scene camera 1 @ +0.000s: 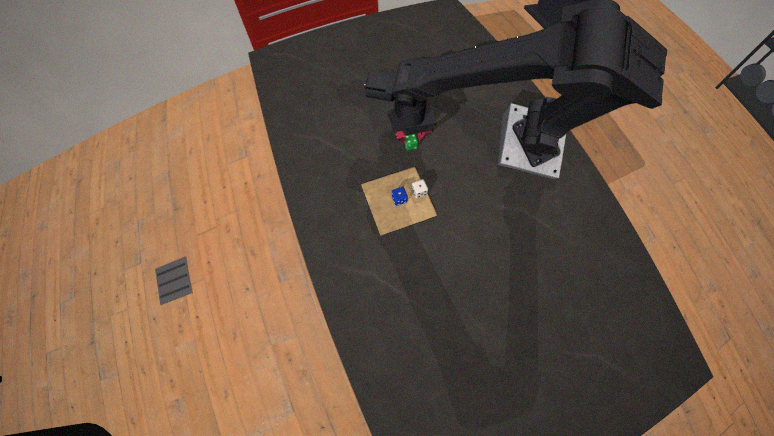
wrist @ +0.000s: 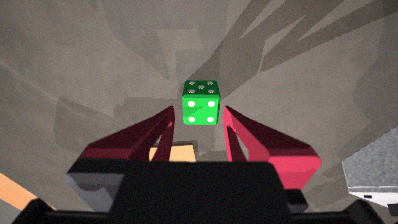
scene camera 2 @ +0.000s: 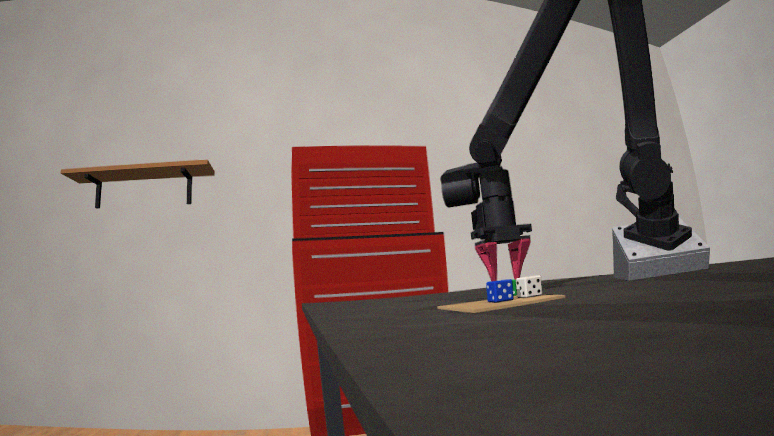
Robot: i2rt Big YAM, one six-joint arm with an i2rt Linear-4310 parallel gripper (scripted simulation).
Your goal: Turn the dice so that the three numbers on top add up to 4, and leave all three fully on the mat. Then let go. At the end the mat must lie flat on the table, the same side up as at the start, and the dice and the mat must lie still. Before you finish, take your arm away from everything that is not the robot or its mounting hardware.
Note:
In view: my gripper [scene camera 2: 505, 282], a green die [wrist: 201, 99] and a tan mat [scene camera 1: 388, 217].
The tan mat also shows in scene camera 2 [scene camera 2: 479, 306]. My gripper shows as well in scene camera 1 [scene camera 1: 410, 140] and in the wrist view [wrist: 199, 112].

